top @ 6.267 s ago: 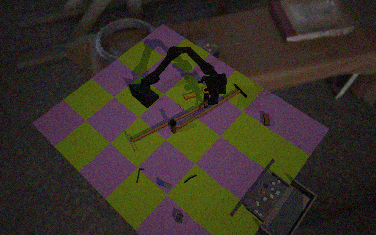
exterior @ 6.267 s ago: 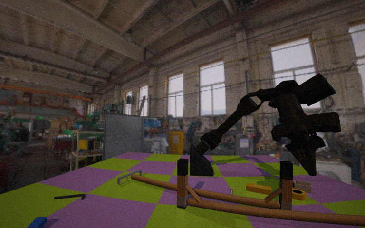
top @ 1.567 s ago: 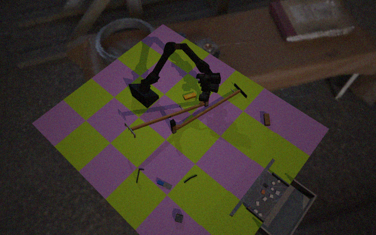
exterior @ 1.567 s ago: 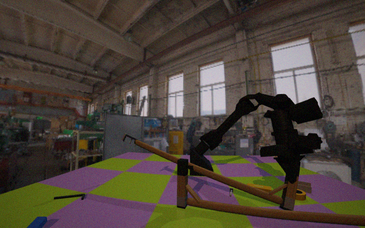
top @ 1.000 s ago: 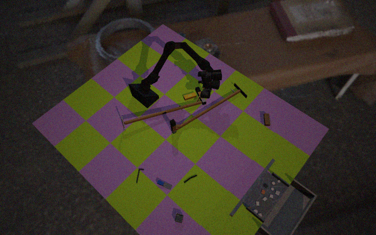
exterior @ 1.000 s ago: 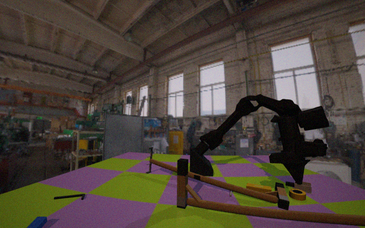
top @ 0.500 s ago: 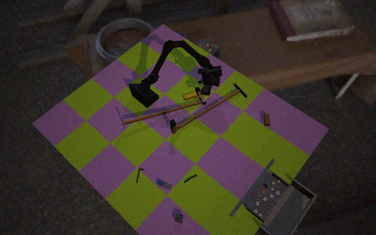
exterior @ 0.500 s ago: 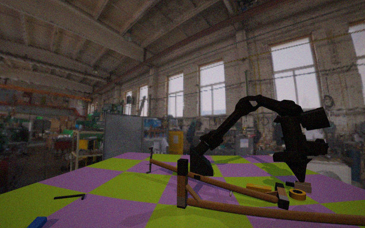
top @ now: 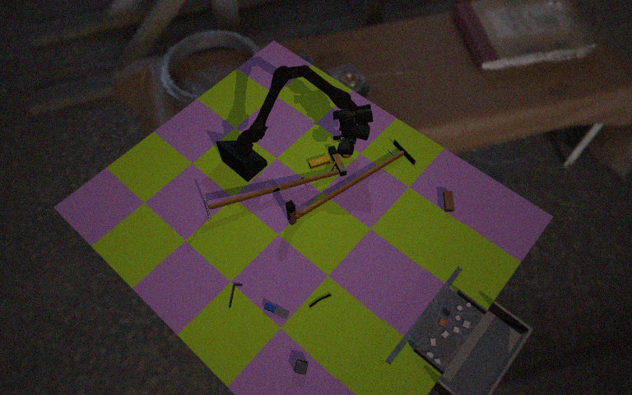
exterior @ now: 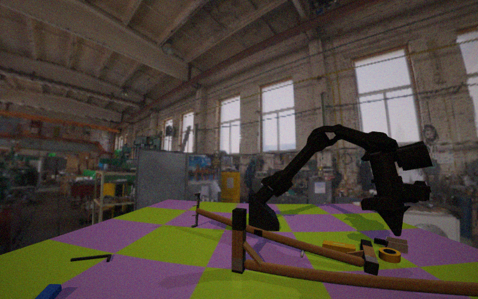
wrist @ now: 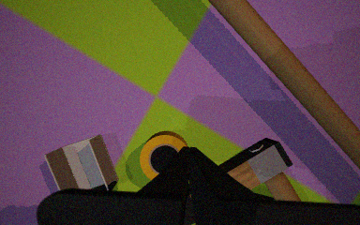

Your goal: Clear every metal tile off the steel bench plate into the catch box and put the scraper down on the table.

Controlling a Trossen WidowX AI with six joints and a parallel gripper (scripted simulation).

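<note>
The long scraper lies 90 mm ahead of my gripper tip, 120 mm to the right of it and 10 mm below it. The rest, counted from my gripper tip: grey box (100 mm behind, 50 mm to the left, 70 mm below); then curved black strip (320 mm ahead, 560 mm to the right, 70 mm below); then yellow tape roll (30 mm behind, 60 mm below).
</note>
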